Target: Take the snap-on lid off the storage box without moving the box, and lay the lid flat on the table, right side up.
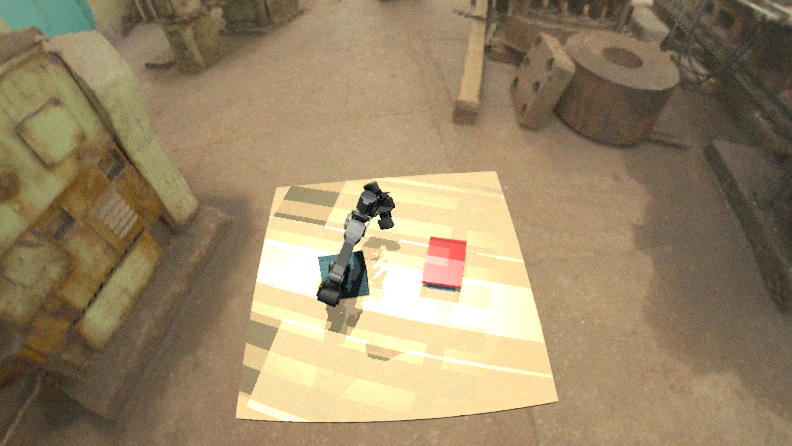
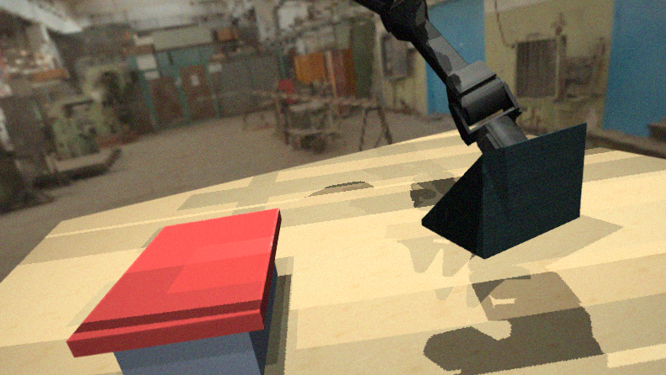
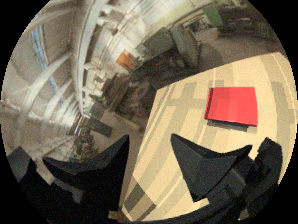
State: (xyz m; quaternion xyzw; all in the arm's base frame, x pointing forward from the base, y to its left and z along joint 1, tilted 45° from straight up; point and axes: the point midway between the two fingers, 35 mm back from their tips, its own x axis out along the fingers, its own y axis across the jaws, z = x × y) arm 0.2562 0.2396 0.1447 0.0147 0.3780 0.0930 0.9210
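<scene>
My gripper tip is now 290 mm above the red lid, 190 mm short of it and 150 mm to the left of it. From my gripper tip the other things lie so: storage box (340 mm below, 190 mm ahead, 150 mm to the right).
</scene>
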